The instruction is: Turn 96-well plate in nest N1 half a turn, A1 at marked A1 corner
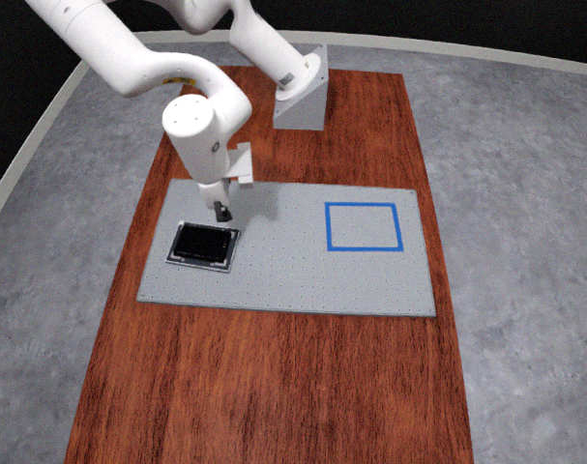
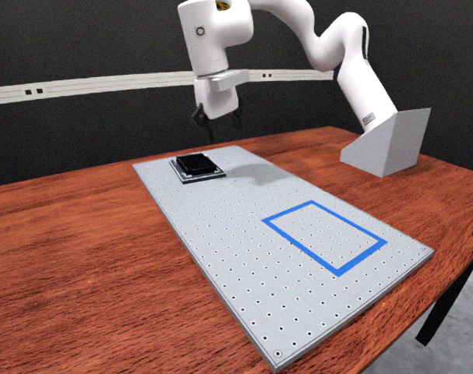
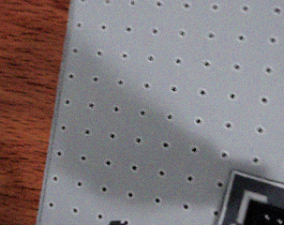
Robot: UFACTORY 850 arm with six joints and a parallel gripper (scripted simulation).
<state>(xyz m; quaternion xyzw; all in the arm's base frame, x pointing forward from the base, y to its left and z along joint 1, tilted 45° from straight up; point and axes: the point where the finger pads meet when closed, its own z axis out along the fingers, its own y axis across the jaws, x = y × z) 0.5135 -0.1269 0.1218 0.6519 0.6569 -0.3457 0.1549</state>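
Right now my hand is 100 mm above the black 96-well plate, 60 mm to the left of it and 60 mm short of it. Round my hand: dark plate nest N1 (110 mm below, 60 mm to the right, 60 mm ahead).
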